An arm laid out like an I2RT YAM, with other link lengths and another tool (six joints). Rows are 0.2 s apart.
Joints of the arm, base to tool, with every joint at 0 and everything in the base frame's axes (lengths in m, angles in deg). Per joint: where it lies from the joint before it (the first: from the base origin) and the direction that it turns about. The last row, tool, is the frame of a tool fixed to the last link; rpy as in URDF.
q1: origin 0 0 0.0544 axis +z
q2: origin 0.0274 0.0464 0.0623 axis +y
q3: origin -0.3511 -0.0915 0 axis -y
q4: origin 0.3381 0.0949 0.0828 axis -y
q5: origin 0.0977 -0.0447 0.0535 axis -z
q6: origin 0.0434 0 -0.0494 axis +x
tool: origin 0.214 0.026 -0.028 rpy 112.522 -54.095 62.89
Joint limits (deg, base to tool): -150..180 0..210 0..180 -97..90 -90..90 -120..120
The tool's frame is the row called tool.
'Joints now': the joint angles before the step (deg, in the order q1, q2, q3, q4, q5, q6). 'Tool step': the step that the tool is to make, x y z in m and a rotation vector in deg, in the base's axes. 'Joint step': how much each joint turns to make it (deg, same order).
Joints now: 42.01, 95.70, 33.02, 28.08, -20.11, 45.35
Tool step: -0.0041, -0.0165, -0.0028, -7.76, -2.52, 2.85
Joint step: 0.04, -3.98, 3.05, -12.98, 2.32, -8.06
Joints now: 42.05, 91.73, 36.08, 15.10, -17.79, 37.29
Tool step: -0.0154, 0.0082, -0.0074, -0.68, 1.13, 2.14
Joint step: 1.43, 0.92, 0.46, -0.92, -0.71, -0.28
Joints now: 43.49, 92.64, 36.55, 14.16, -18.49, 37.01
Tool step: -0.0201, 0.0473, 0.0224, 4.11, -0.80, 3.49
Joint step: 4.56, 1.97, 2.38, 3.92, -0.64, 2.59
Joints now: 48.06, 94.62, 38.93, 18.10, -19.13, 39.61
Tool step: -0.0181, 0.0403, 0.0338, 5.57, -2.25, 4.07
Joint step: 3.18, 1.08, 1.75, 5.41, -1.81, 1.12
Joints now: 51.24, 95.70, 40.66, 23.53, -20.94, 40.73
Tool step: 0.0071, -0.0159, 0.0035, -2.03, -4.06, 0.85
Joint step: -1.23, -2.60, -0.47, -2.96, 0.58, -5.19
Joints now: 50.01, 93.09, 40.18, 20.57, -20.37, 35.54
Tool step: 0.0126, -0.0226, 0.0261, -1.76, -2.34, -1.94
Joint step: -1.63, -5.96, 0.64, -7.20, 1.84, -2.43
